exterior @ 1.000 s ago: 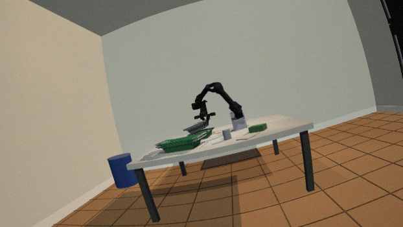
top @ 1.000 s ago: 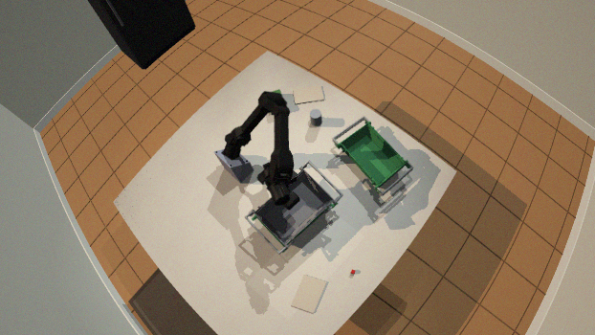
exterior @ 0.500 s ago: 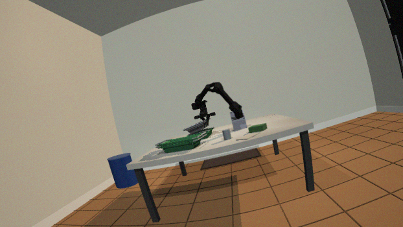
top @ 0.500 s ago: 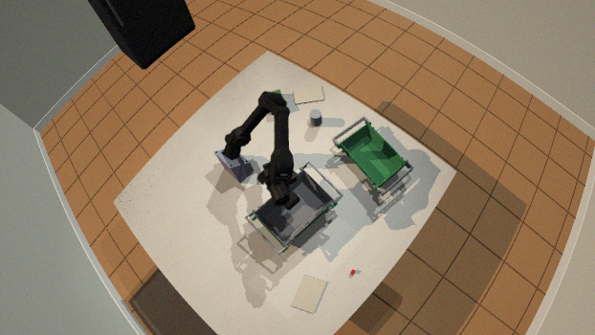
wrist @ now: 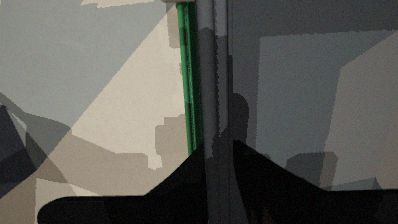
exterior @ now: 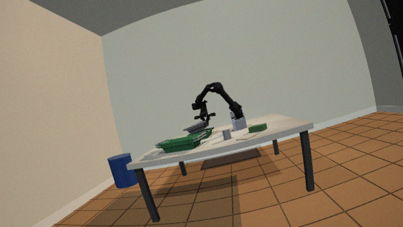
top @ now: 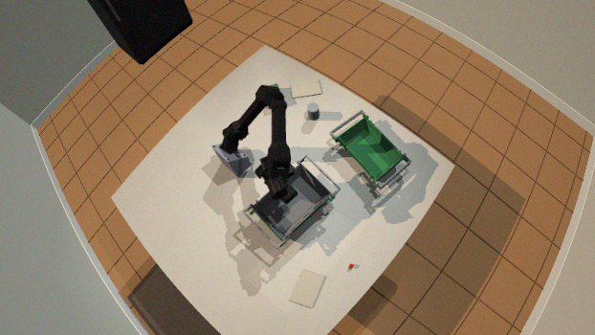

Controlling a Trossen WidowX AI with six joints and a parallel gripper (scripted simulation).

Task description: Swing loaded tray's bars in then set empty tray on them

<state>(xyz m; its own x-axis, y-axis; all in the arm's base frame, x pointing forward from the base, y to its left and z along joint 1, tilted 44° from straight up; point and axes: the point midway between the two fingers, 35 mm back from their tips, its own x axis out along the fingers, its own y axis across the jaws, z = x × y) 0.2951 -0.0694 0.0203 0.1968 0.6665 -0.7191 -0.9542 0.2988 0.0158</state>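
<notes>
Now: the grey tray 80 mm ahead of my gripper tip, 20 mm to the right of it and 20 mm above it. The rest, counted from my gripper tip: green block 350 mm behind, 420 mm to the left, 80 mm below; then grey cylinder 110 mm behind, 430 mm to the left, 60 mm below; then red block 410 mm ahead, 100 mm to the right, 90 mm below.
</notes>
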